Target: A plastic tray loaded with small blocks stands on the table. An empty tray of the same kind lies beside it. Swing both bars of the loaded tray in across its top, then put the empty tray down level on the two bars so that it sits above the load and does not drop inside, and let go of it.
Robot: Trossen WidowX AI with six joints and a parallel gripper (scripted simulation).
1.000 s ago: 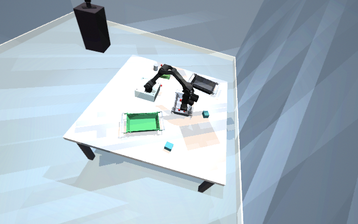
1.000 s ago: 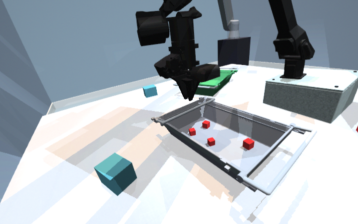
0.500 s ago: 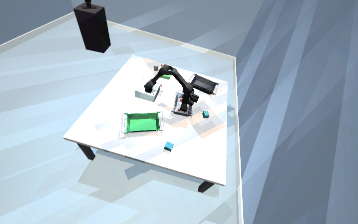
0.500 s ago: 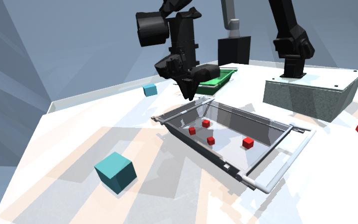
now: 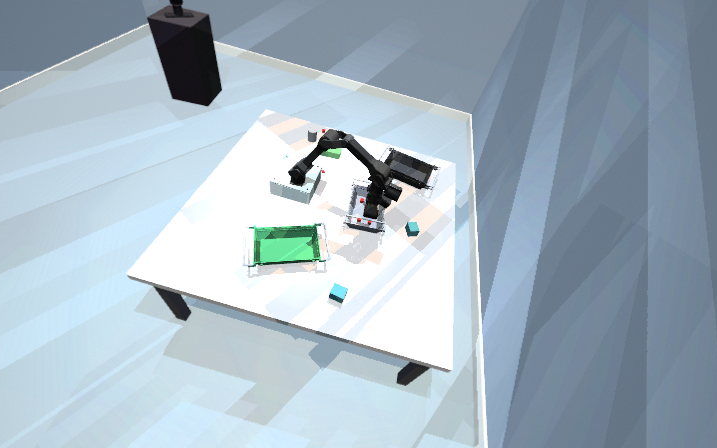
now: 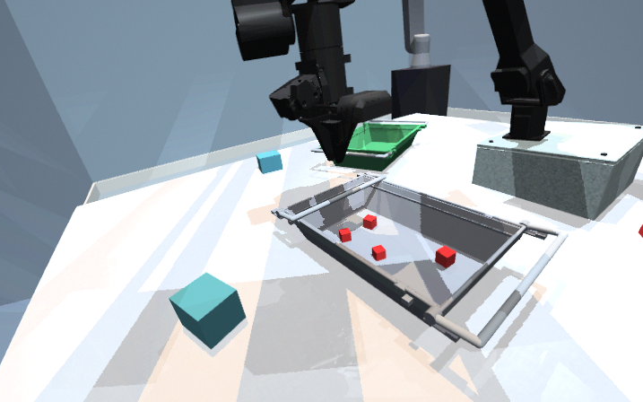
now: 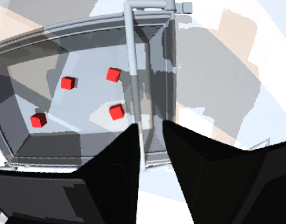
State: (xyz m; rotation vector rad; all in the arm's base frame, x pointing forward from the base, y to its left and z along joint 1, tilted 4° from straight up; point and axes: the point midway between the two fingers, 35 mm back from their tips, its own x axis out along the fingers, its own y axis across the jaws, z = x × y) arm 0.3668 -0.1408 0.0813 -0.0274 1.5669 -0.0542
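Right now the green tray is 33 cm behind my gripper tip, 21 cm to the right of it and 7 cm below it. Round my gripper tip: green block 53 cm to the left, 26 cm behind, 10 cm below; red block 35 cm to the left, 27 cm behind, 11 cm below.
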